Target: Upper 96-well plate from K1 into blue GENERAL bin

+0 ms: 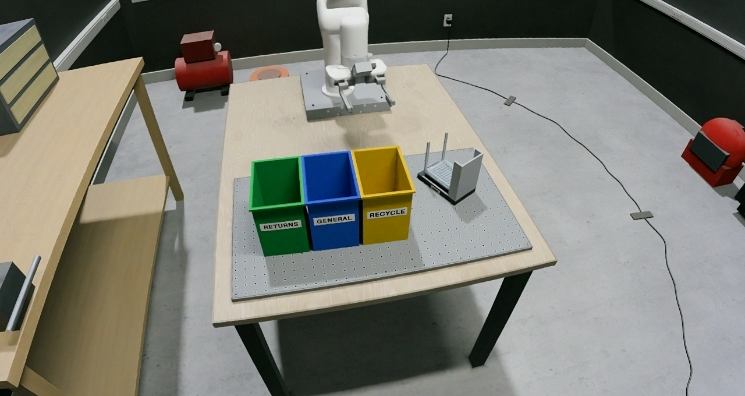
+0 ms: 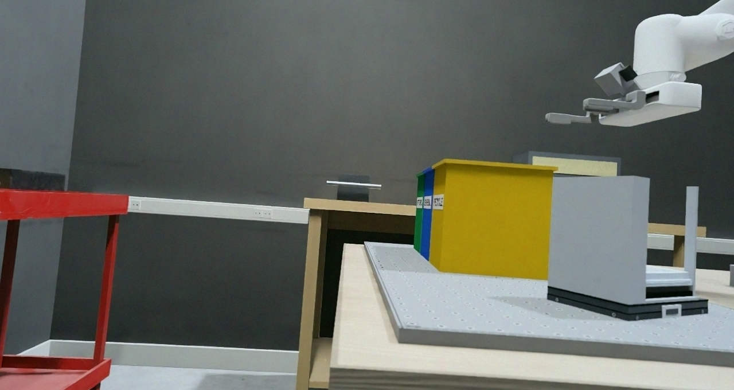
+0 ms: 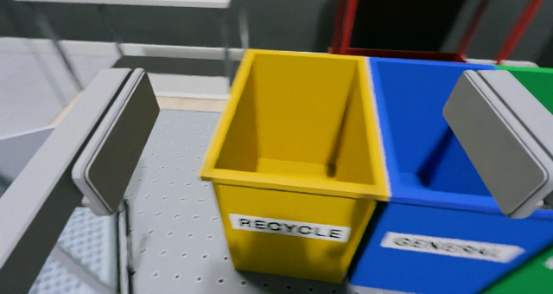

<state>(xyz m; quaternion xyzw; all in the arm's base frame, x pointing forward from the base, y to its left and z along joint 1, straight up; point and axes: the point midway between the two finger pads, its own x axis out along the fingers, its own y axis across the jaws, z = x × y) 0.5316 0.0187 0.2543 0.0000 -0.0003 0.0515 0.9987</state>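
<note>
Now: hand 250 mm above the clear 96-well plate, 230 mm to the right of it and 60 mm short of it. Also, from my hand: dark plate (260 mm below, 230 mm to the left, 60 mm ahead); then yellow recycle bin (200 mm below, 150 mm ahead); then blue general bin (200 mm below, 140 mm ahead, 130 mm to the right).
</note>
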